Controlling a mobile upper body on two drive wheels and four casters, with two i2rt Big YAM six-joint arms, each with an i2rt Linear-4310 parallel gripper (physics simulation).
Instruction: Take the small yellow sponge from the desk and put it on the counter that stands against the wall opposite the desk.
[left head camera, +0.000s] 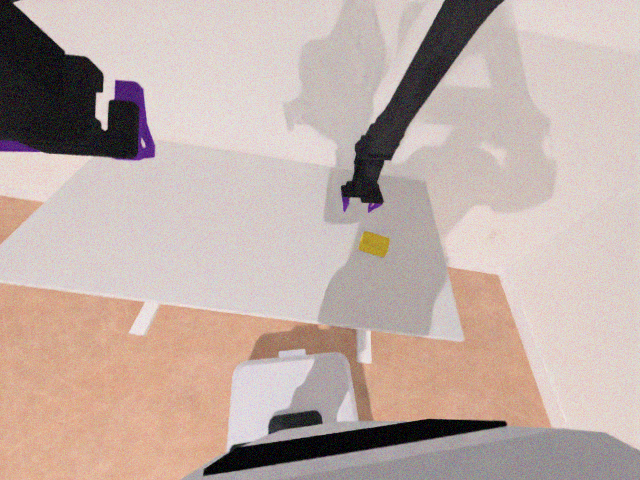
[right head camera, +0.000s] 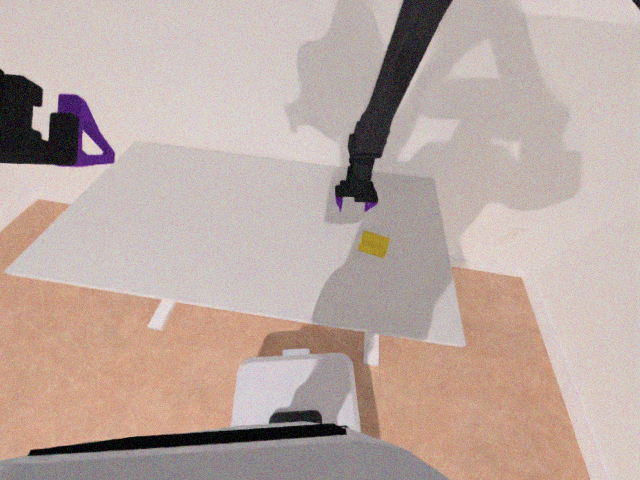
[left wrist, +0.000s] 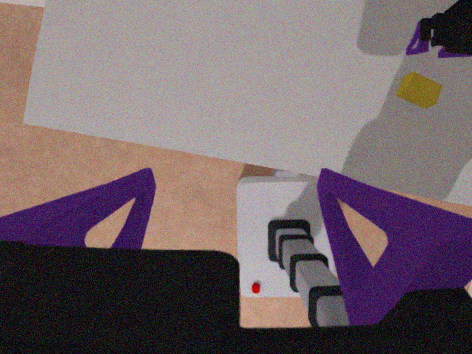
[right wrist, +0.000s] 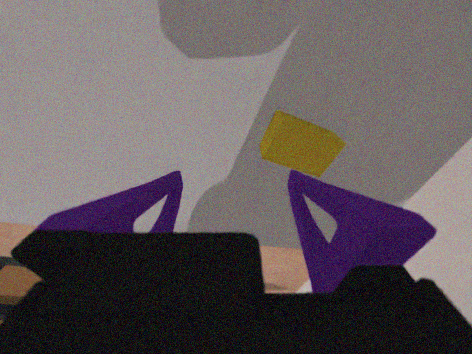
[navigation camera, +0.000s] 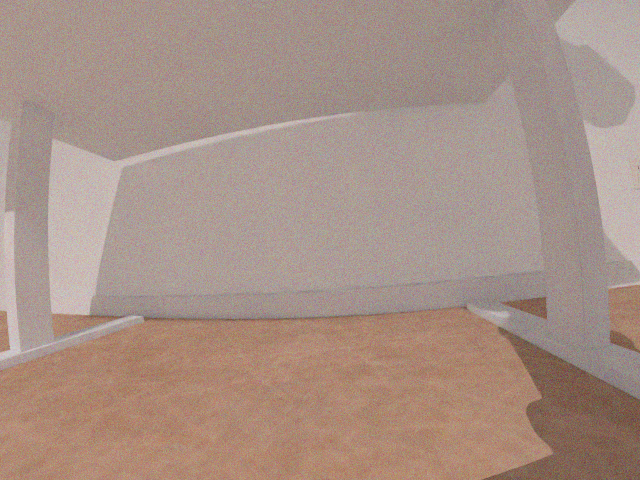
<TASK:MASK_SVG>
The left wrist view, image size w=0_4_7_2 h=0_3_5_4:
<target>left gripper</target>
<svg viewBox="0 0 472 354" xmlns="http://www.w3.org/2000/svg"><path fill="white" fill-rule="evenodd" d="M0 217L0 354L472 354L472 297L464 288L472 280L472 219L364 184L327 168L321 169L317 183L317 193L350 326L240 328L240 264L234 256L217 250L141 249L156 191L151 168L145 168L112 182ZM337 198L386 233L388 245L374 268L351 232ZM135 198L125 224L110 248L86 247L85 236L88 230Z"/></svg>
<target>right gripper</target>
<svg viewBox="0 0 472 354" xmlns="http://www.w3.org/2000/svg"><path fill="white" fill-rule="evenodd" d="M472 4L466 15L446 29L444 29L444 13L436 13L431 18L422 18L418 22L413 38L406 49L406 55L428 52L429 40L431 40L432 47L444 46L438 52L438 58L472 57Z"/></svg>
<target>yellow sponge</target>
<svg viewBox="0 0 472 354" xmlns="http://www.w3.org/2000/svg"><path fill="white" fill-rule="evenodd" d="M403 77L396 96L422 108L436 105L443 85L415 72Z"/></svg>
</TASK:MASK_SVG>
